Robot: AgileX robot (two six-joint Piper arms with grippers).
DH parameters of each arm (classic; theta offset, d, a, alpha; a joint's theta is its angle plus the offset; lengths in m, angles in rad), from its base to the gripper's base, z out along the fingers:
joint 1: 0 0.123 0 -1.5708
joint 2: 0.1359 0 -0.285 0
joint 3: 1.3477 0 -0.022 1.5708
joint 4: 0 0.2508 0 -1.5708
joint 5: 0 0 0.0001 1.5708
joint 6: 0 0.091 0 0
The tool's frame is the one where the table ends.
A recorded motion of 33 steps. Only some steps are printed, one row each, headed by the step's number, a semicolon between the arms.
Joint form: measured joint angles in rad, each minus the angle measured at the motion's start. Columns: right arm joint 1, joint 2, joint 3, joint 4, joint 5, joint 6; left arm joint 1, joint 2, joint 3, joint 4, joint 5, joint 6.
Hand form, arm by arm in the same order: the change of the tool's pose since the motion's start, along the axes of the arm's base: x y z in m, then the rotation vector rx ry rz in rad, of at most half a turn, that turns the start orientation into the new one. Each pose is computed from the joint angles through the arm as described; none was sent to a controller.
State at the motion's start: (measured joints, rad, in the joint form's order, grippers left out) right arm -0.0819 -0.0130 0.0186 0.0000 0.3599 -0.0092; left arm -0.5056 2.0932 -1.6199 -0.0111 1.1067 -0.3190
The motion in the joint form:
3: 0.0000 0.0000 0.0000 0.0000 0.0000 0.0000; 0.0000 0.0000 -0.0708 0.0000 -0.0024 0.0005
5: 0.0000 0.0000 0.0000 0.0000 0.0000 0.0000; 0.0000 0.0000 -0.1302 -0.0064 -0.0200 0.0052
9: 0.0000 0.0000 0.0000 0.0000 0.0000 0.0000; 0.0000 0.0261 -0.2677 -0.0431 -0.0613 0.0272
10: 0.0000 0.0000 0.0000 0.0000 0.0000 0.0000; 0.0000 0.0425 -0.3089 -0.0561 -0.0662 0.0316
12: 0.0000 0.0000 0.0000 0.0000 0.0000 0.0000; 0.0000 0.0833 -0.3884 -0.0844 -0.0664 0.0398
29: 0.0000 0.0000 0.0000 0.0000 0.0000 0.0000; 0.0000 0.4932 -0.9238 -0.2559 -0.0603 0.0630
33: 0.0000 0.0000 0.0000 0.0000 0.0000 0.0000; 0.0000 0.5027 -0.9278 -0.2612 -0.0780 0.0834
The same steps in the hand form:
3: 0.0000 0.0000 0.0000 0.0000 0.0000 0.0000; 0.0098 -0.0054 0.0180 -0.0354 -0.0641 -0.0005
5: 0.0000 0.0000 0.0000 0.0000 0.0000 0.0000; 0.0182 -0.0107 0.0339 -0.0773 -0.1289 -0.0029
9: 0.0000 0.0000 0.0000 0.0000 0.0000 0.0000; 0.0363 -0.0239 0.0614 -0.1777 -0.2487 -0.0133
10: 0.0000 0.0000 0.0000 0.0000 0.0000 0.0000; 0.0414 -0.0279 0.0658 -0.2020 -0.2695 -0.0142
12: 0.0000 0.0000 0.0000 0.0000 0.0000 0.0000; 0.0509 -0.0357 0.0695 -0.2431 -0.2919 -0.0155
29: 0.0000 0.0000 0.0000 0.0000 0.0000 0.0000; 0.1100 -0.0836 0.0146 -0.4441 -0.3213 -0.0077
33: 0.0000 0.0000 0.0000 0.0000 0.0000 0.0000; 0.1118 -0.0849 0.0114 -0.4491 -0.3353 -0.0227

